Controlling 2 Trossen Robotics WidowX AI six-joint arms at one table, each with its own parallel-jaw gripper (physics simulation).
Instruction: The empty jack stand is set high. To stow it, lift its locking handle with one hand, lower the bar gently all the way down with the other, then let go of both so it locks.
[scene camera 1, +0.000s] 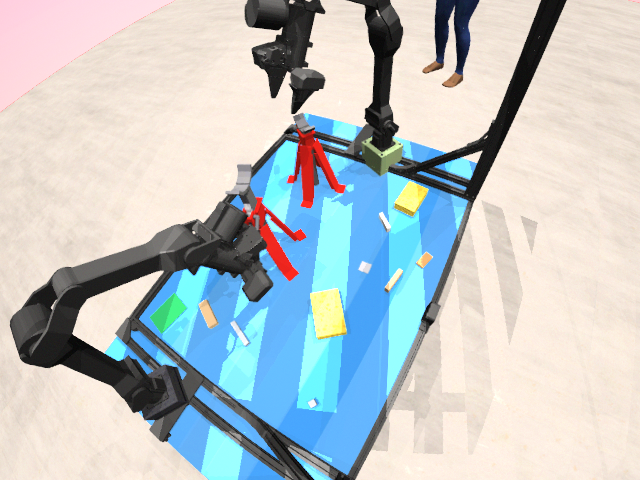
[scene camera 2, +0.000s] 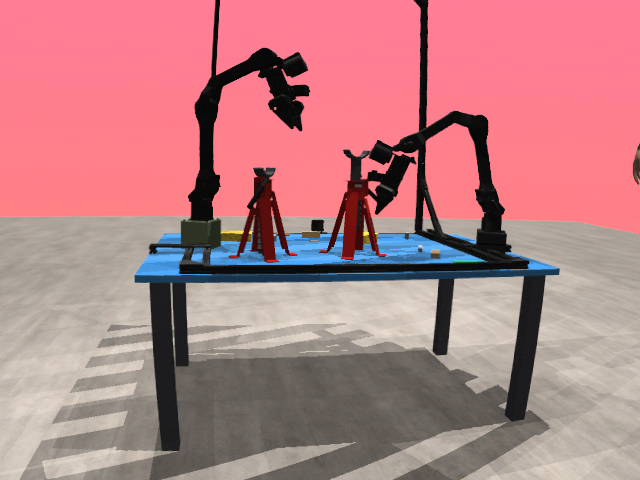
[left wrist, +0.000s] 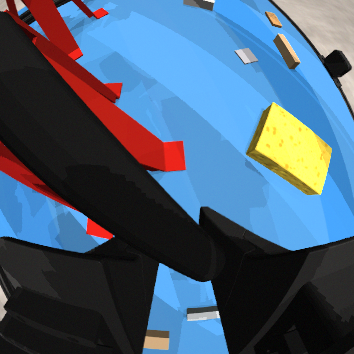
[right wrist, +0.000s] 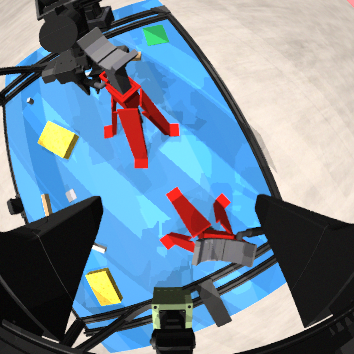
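Note:
The high jack stand (scene camera 1: 277, 248) (scene camera 2: 355, 214) (right wrist: 130, 112) is red, with its grey saddle (scene camera 1: 243, 177) (scene camera 2: 356, 154) raised well above the legs. My left gripper (scene camera 1: 252, 220) (scene camera 2: 379, 200) (left wrist: 181, 213) is at its side, shut on the black locking handle (left wrist: 105, 168), which runs between the fingers in the left wrist view. My right gripper (scene camera 1: 287, 92) (scene camera 2: 294, 121) (right wrist: 180, 203) is open and empty. It hangs high above the second, lower red jack stand (scene camera 1: 309, 162) (scene camera 2: 263, 214) (right wrist: 204, 228) at the far end of the table.
Two yellow sponges (scene camera 1: 328, 312) (scene camera 1: 410, 197) (left wrist: 291, 147) lie on the blue table (scene camera 1: 366, 362), with several small wooden and white blocks and a green patch (scene camera 1: 168, 311). A black frame (scene camera 1: 442, 281) rims the table. The right arm's olive base (scene camera 1: 381, 154) stands at the far edge.

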